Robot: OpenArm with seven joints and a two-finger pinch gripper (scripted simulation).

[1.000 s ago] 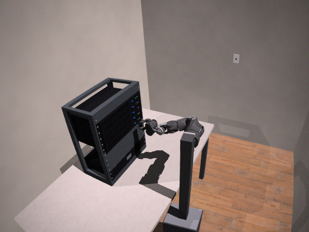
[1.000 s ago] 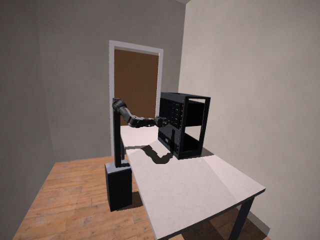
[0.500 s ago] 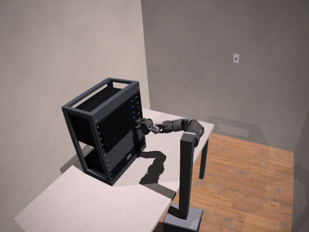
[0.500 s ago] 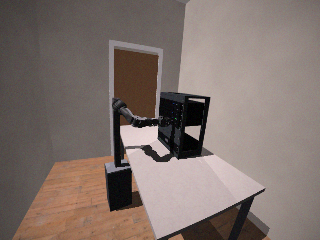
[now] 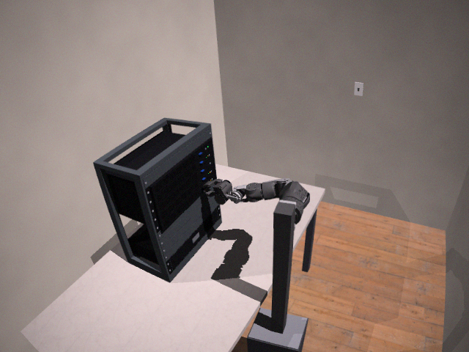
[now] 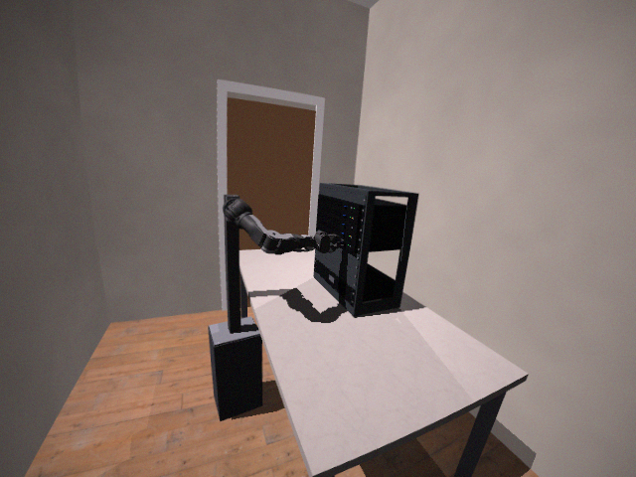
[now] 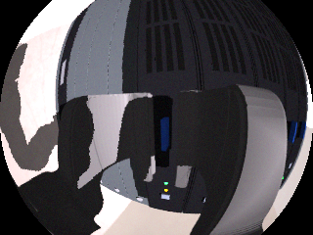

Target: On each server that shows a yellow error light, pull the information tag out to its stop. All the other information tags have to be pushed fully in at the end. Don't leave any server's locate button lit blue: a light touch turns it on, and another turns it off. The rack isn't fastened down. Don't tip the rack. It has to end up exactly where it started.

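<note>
My gripper is now 5 cm short of the white information tag.
</note>
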